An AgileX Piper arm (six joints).
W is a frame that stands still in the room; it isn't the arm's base.
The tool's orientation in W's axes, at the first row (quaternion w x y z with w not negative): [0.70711, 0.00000, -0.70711, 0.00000]
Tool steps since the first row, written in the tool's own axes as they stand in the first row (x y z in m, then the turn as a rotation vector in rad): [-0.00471, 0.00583, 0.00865, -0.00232, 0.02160, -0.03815]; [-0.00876, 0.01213, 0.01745, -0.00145, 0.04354, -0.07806]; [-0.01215, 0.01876, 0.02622, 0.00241, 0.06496, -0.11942]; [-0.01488, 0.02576, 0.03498, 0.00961, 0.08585, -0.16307]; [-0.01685, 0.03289, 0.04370, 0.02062, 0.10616, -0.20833]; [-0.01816, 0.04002, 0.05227, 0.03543, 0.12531, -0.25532]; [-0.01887, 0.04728, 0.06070, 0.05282, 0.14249, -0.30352]
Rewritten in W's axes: [-0.00865, 0.00583, -0.00471, 0.03815, 0.02160, -0.00232]; [-0.01745, 0.01213, -0.00876, 0.07806, 0.04354, -0.00145]; [-0.02622, 0.01876, -0.01215, 0.11942, 0.06496, 0.00241]; [-0.03498, 0.02576, -0.01488, 0.16307, 0.08585, 0.00961]; [-0.04370, 0.03289, -0.01685, 0.20833, 0.10616, 0.02062]; [-0.05227, 0.04002, -0.01816, 0.25532, 0.12531, 0.03543]; [-0.06070, 0.04728, -0.01887, 0.30352, 0.14249, 0.05282]
